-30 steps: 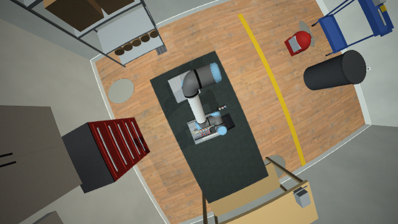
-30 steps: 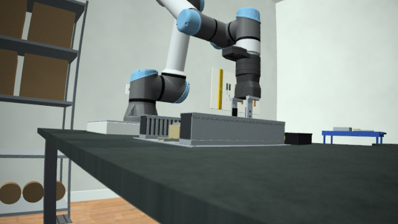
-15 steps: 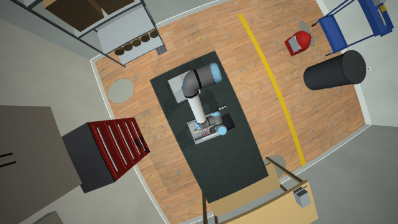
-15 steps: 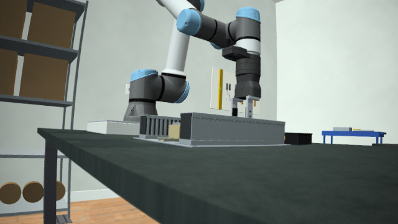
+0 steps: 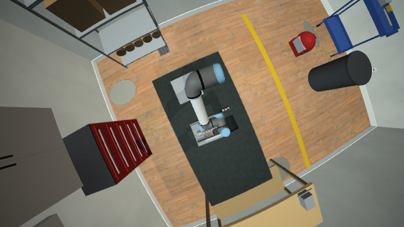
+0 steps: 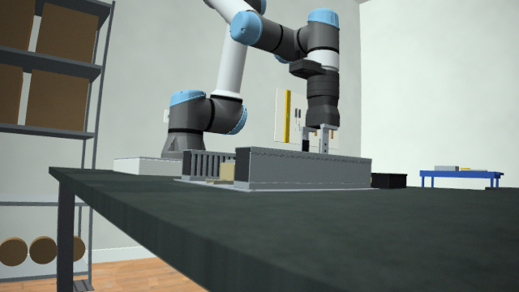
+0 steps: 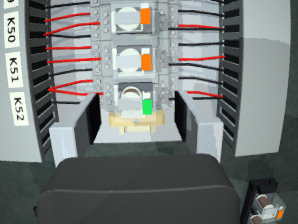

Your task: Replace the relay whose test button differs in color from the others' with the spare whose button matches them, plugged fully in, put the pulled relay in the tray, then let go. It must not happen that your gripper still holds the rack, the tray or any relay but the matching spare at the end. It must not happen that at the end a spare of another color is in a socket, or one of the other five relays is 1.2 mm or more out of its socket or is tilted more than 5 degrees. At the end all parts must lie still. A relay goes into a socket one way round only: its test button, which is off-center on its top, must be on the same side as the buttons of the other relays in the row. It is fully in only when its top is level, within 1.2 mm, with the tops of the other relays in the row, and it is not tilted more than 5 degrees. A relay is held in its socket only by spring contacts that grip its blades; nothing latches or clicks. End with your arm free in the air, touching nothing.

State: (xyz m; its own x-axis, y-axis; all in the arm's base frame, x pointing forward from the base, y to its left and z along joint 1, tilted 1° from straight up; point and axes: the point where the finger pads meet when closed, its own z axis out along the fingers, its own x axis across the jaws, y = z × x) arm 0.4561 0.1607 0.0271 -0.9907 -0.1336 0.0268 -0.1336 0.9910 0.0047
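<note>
The white relay lies 40 mm below my hand. Also, from my hand: tray 10 mm ahead, 170 mm to the left, 70 mm below; panel 20 mm ahead, 100 mm to the right, 80 mm below.
</note>
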